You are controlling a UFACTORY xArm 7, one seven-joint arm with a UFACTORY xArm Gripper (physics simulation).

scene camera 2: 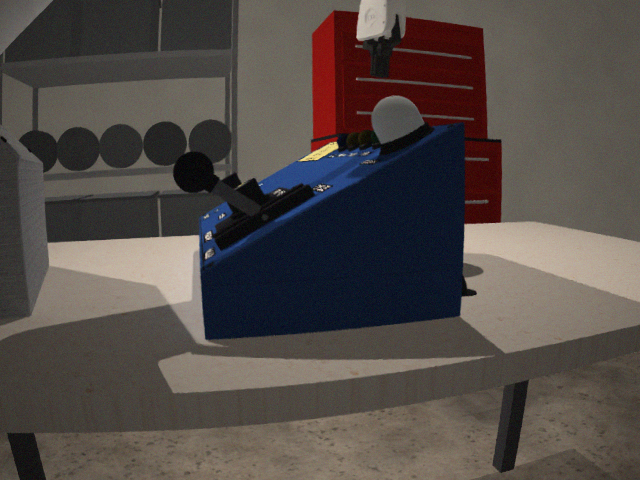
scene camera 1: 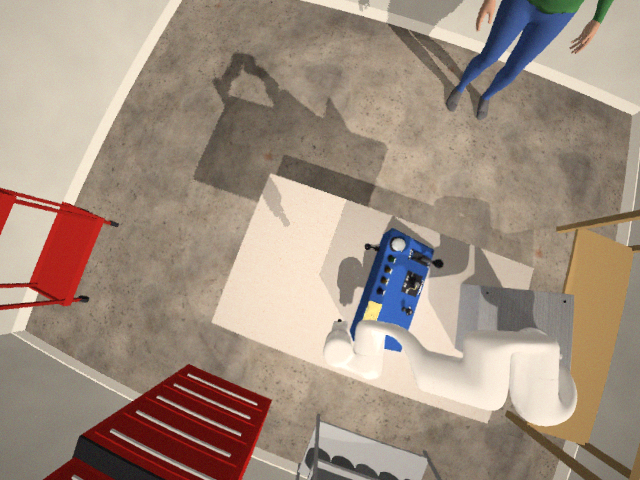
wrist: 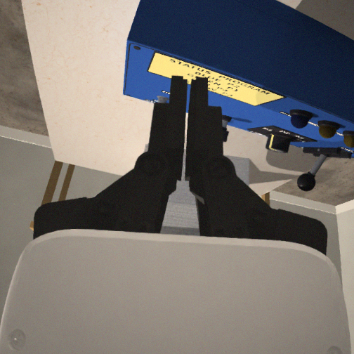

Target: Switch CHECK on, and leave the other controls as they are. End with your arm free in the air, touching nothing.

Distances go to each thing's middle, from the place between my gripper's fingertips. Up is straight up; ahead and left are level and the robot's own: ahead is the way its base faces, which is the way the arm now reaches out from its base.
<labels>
The blue sloped console (scene camera 2: 367, 231) is 22 cm behind my hand, 21 cm below it and 18 cm to the right of it. From my hand the other things lie so: ball-ended lever (scene camera 2: 193, 172): 36 cm behind, 34 cm to the right, 19 cm below.
</labels>
